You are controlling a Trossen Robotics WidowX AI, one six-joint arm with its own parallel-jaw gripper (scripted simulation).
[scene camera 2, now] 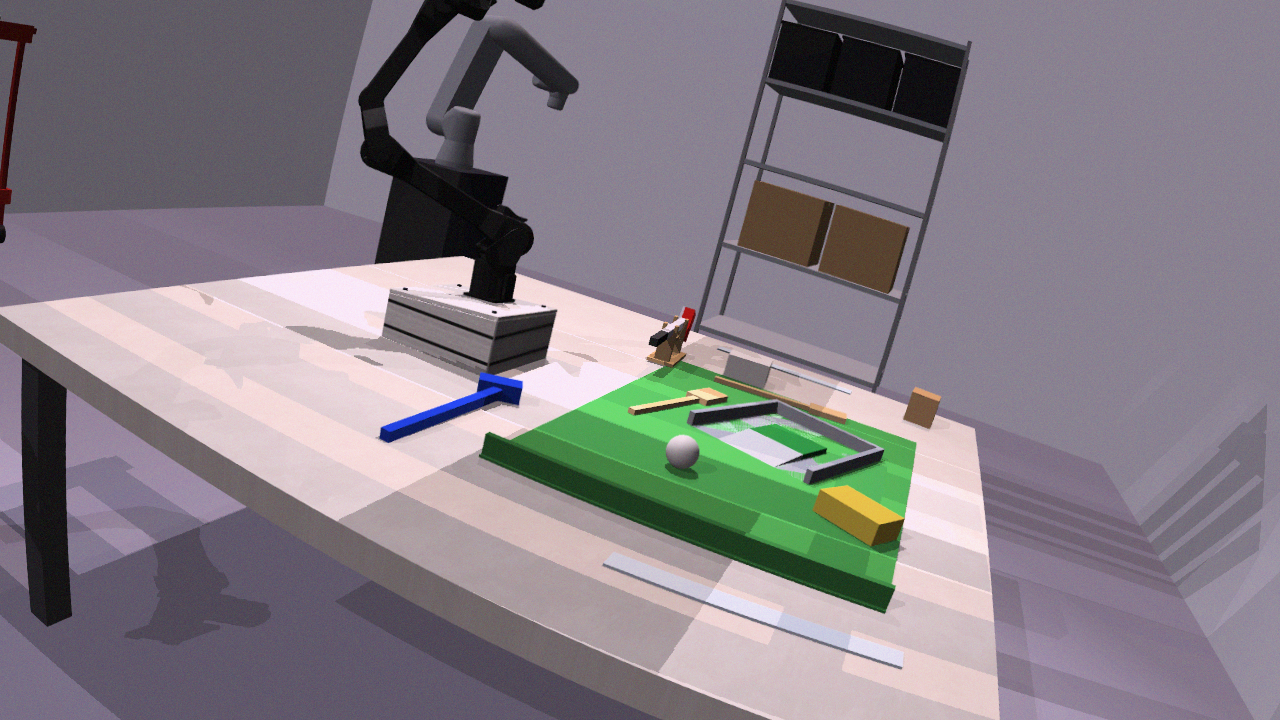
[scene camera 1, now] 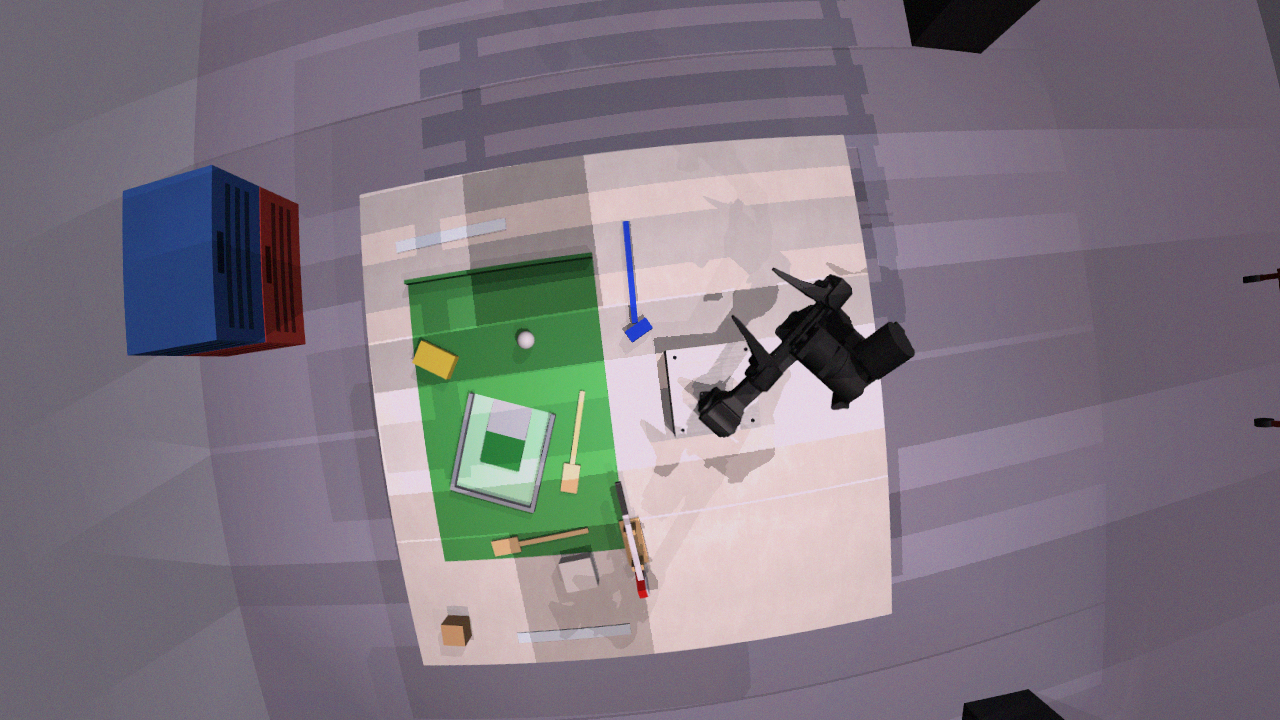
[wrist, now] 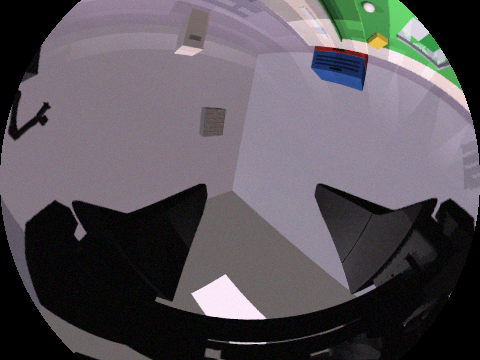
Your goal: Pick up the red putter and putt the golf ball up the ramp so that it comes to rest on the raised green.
Labels:
blue putter: scene camera 2; scene camera 1; not seen in the wrist view (out of frame)
wooden cube: scene camera 2; scene camera 1; not seen in the wrist view (out of frame)
same spot on blue putter: (scene camera 2: 491, 388) = (scene camera 1: 636, 318)
same spot on wooden cube: (scene camera 1: 456, 631) = (scene camera 2: 922, 393)

